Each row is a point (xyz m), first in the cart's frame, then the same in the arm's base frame.
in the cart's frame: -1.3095 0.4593 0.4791
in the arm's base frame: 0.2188 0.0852 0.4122
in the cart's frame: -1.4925 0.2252 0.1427
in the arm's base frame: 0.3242 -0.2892 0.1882
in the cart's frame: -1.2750 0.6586 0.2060
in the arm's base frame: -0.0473 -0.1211 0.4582
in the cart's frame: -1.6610 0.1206 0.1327
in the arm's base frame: 0.4932 -0.3931 0.1794
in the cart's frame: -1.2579 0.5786 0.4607
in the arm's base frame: 0.1056 0.0975 0.4775
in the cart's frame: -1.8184 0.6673 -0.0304
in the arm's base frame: 0.1993 -0.6302 0.6351
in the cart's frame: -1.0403 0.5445 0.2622
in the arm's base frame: -0.1096 0.0640 0.2763
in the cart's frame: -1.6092 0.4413 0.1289
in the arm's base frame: 0.2674 -0.3735 0.4122
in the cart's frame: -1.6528 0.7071 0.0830
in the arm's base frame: 0.1181 -0.4425 0.6304
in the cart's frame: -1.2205 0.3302 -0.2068
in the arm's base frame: -0.0786 -0.4169 0.0191
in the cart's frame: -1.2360 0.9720 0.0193
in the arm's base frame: -0.3442 -0.2574 0.6252
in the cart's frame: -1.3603 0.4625 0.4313
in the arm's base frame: 0.2287 0.0167 0.4214
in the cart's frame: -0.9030 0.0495 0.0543
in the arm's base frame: -0.0033 -0.0131 -0.2621
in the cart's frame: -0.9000 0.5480 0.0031
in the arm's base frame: -0.3236 -0.0646 0.1199
